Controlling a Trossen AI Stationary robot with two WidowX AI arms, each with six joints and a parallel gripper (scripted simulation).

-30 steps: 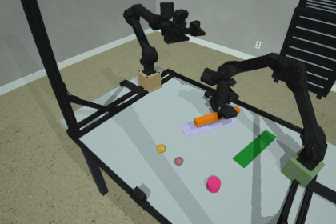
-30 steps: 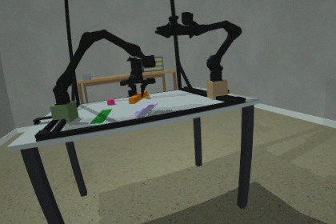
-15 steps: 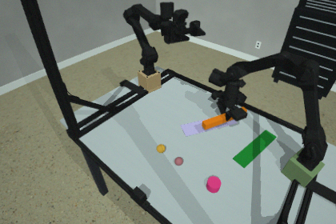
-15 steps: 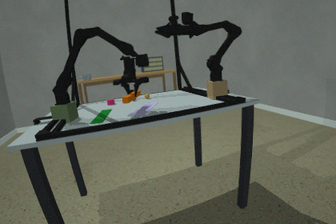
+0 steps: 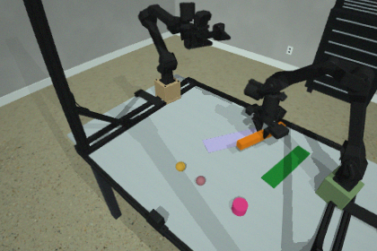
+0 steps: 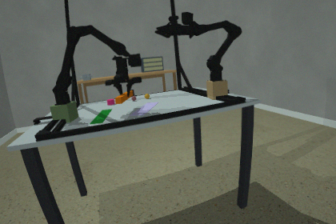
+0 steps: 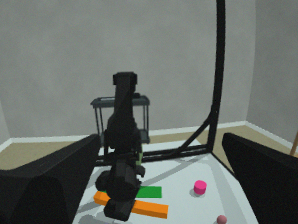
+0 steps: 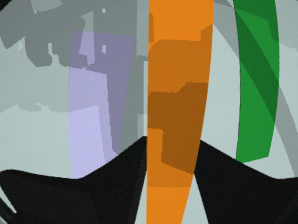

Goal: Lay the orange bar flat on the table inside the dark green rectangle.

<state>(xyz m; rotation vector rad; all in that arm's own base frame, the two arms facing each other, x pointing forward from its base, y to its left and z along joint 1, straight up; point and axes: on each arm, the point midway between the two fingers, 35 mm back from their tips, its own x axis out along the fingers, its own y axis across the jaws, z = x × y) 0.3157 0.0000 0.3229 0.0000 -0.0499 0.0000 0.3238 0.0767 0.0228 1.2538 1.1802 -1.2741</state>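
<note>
Right now my right hand is 1 cm short of the dark green rectangle, 14 cm to the left of it and 11 cm above it. From my right hand the other things lie so: lavender rectangle: 2 cm behind, 11 cm to the left, 11 cm below; pink cylinder: 29 cm behind, 10 cm to the right, 10 cm below; orange bar: 3 cm below.
</note>
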